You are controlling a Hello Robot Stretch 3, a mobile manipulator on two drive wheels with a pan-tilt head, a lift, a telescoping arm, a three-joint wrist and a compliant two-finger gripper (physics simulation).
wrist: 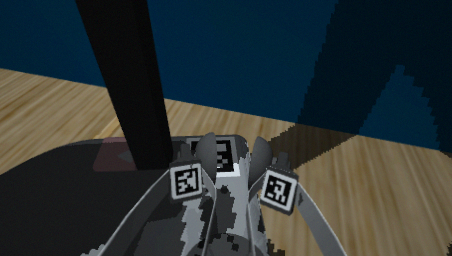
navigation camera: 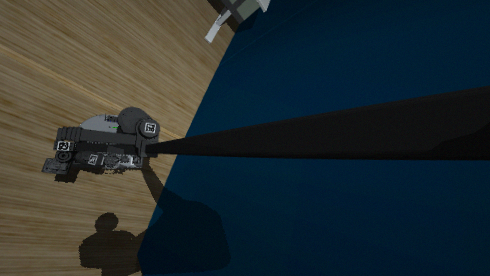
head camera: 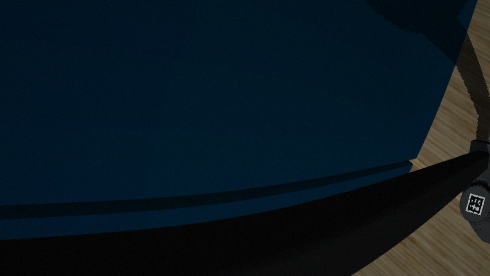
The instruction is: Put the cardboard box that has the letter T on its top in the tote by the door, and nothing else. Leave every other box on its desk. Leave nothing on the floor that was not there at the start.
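Where they show: gripper, fingertip midpoint: (wrist: 233,152) (navigation camera: 127,163); robot's base, link origin: (navigation camera: 111,158).
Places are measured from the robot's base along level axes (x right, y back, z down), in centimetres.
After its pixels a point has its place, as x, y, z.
Observation:
My gripper (wrist: 233,152) @[-7.8, -1.5, -22.6] is partly open and empty in the wrist view. Its two rounded fingertips stand apart above my own base, and a marker on the base shows between them. The cardboard box with the letter T does not show in any of the three views. The tote and the door do not show either.
A blue rug-like surface (head camera: 200,100) @[-43.6, 2.5, -101.6] (navigation camera: 350,50) @[-58.5, 46.1, -122.3] (wrist: 250,50) @[-39.8, -8.7, -16.6] lies beside me on the wooden floor (head camera: 450,120) @[-35.5, -0.1, 0.0] (navigation camera: 100,50) @[17.2, 72.4, 0.0] (wrist: 40,100) @[-47.0, 44.0, 0.0]. My black mast (head camera: 300,235) @[-12.2, 4.8, -118.5] (navigation camera: 350,130) @[-11.6, 6.9, -123.0] (wrist: 125,75) @[-11.6, 6.7, -27.5] crosses each view. A pale leg-like piece (navigation camera: 217,30) @[-72.1, 152.1, -2.7] shows at the navigation view's top edge. My shadow falls across rug and floor.

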